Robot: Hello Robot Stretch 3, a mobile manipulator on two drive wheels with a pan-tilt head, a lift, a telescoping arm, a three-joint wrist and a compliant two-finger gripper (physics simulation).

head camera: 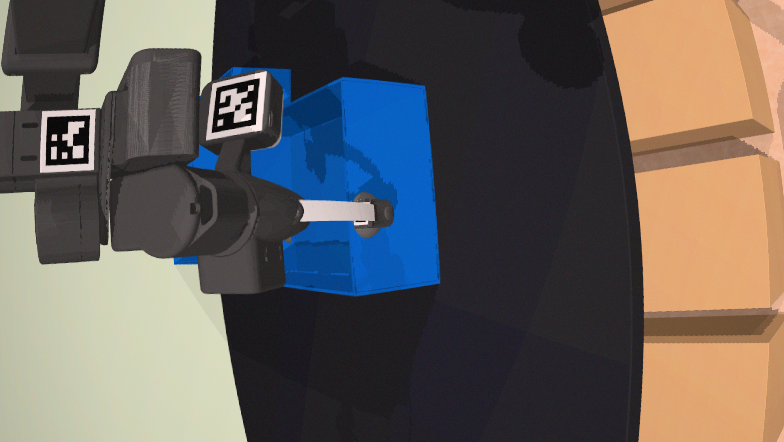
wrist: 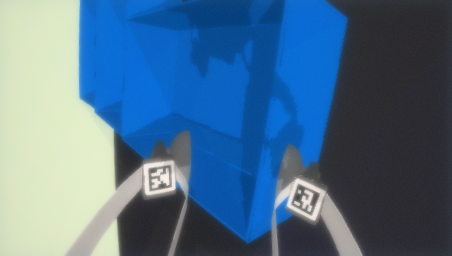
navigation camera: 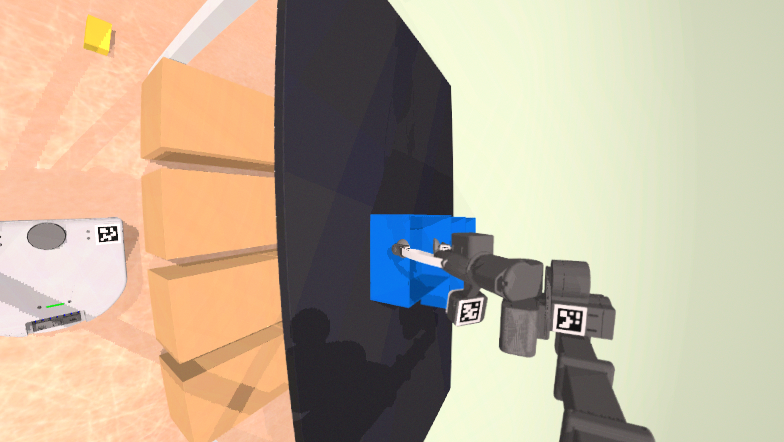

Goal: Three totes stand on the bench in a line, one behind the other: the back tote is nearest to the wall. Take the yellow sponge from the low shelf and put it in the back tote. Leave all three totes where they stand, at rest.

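Frame: origin at the robot's base, x right, y ahead, z up, level; centimetres.
Seen in the pictures: gripper, between the fingertips: (wrist: 235,155) (navigation camera: 415,246); robot's base, origin of its link: (navigation camera: 47,234).
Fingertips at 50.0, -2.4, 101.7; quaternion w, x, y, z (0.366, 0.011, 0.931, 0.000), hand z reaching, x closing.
Note:
Offsets run from my fingertips to a thing's top centre, as dx, dy, dz. "spot": to the spot under its first point. Level surfaces: height alone.
The front blue tote {+12.4, -3.4, -0.3} (head camera: 395,137) (navigation camera: 387,280) (wrist: 312,75) stands on the dark bench {dz -10.3} (head camera: 521,219) (navigation camera: 329,192) (wrist: 400,150). Parts of the middle tote {+37.2, -9.8, -0.3} (wrist: 109,65) and the back tote {+57.7, -11.2, -0.3} (wrist: 87,55) show behind it, toward the wall; the inside of the back tote is hidden. My gripper (head camera: 327,226) (navigation camera: 420,248) (wrist: 235,155) is open and empty, fingers apart above the front tote, with one finger over its front wall in the head view. A yellow block {-38.4, +69.8, -97.2} (navigation camera: 98,34), which looks like the sponge, lies on the pinkish surface at the navigation view's top left.
Tan blocks {spot: -11.1, +6.8, -74.7} (head camera: 708,230) (navigation camera: 211,214) stand in a row along the bench's front side. A pale wall (head camera: 137,356) (navigation camera: 631,137) (wrist: 40,150) rises behind the bench. A white leg {spot: -21.4, +58.8, -53.0} (navigation camera: 203,30) is near the yellow block. My base (navigation camera: 82,274) is at the left of the navigation view.

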